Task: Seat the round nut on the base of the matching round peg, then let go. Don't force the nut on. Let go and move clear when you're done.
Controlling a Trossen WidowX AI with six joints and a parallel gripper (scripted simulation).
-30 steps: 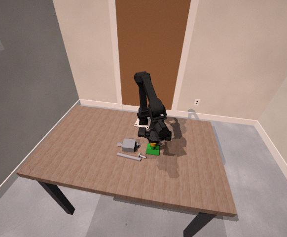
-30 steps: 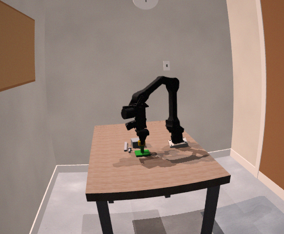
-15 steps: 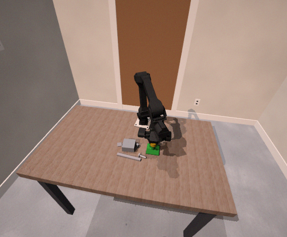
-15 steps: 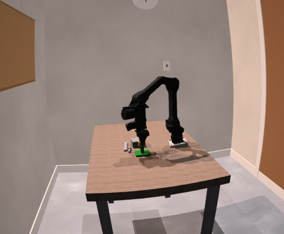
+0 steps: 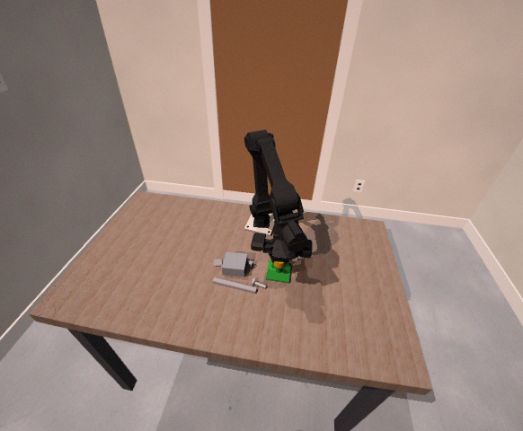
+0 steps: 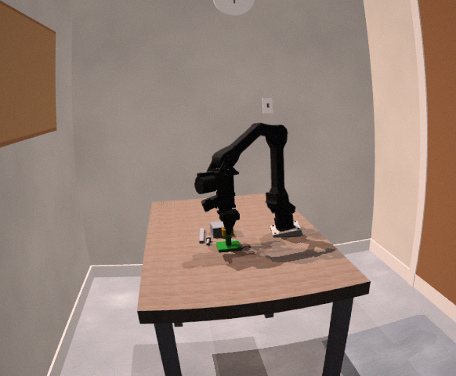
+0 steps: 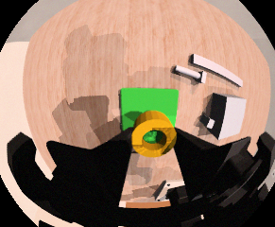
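Now: hand 6 cm short of the bolt, 7 cm to the left of it and 8 cm above it. Round my hand: grey rod: 7 cm ahead, 14 cm to the right, 8 cm below; then grey block: 1 cm behind, 15 cm to the right, 7 cm below.
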